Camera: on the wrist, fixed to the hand. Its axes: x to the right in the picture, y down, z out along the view.
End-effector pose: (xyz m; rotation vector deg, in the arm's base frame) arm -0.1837 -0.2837 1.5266 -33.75 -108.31 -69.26
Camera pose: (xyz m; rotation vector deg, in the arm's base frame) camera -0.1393 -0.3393 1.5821 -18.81 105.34 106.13
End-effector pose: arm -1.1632 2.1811 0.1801 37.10 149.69 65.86
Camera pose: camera -1.1996 2.1628 0.2606 -45.52 88.35 43.64
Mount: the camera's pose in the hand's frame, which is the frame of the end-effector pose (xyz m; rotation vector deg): 0.0219 0.0375 -0.0791 -25.07 -30.95 -81.70
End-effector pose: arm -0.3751 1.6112 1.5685 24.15 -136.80 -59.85
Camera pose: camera -0.3525 1.5787 1.6496 -82.20 77.93 99.28
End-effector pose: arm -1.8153 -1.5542 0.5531 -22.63 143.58 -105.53
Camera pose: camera -1.8560 -1.4740 0.5455 118.79 -95.02 36.20
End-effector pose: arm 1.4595 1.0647 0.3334 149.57 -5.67 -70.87
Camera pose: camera 1.5360 1.0403 0.3745 -93.14 -107.46 107.29
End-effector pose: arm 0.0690 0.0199 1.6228 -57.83 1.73 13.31
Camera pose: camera 0.0891 -0.0236 1.5463 -65.57 -70.91 -47.85
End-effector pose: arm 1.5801 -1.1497 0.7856 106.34 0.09 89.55
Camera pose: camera 1.5018 -1.1291 0.8255 71.99 31.76 3.15
